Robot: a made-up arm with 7 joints. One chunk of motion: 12 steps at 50 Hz.
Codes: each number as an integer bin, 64 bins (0 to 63) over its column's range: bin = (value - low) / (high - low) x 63, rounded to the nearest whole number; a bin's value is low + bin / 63 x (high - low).
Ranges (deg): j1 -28..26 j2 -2..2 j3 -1..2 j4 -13..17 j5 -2..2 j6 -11..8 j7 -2..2
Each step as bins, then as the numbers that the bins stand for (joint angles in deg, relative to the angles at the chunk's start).
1 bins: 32 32 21 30 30 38 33
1 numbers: -0.57 0.03 0.00 1.29 -0.10 0.46 0.10
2 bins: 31 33 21 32 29 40 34
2 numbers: -1.43 0.10 0.00 2.24 -0.16 1.06 0.16
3 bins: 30 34 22 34 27 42 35
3 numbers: -2.29 0.16 0.05 3.19 -0.29 1.67 0.22
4 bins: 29 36 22 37 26 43 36
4 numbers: -3.14 0.29 0.05 4.62 -0.35 1.97 0.29
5 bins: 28 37 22 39 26 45 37
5 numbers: -4.00 0.35 0.05 5.57 -0.35 2.57 0.35
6 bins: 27 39 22 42 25 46 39
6 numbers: -4.86 0.48 0.05 7.00 -0.41 2.87 0.48
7 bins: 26 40 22 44 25 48 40
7 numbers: -5.71 0.54 0.05 7.95 -0.41 3.48 0.54
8 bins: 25 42 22 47 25 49 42
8 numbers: -6.57 0.67 0.05 9.38 -0.41 3.78 0.67
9 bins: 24 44 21 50 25 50 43
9 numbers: -7.43 0.79 0.00 10.81 -0.41 4.08 0.73
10 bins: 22 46 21 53 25 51 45
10 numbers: -9.14 0.92 0.00 12.24 -0.41 4.38 0.86
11 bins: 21 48 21 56 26 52 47
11 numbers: -10.00 1.05 0.00 13.67 -0.35 4.68 0.98
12 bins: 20 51 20 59 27 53 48
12 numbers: -10.86 1.24 -0.05 15.10 -0.29 4.98 1.05
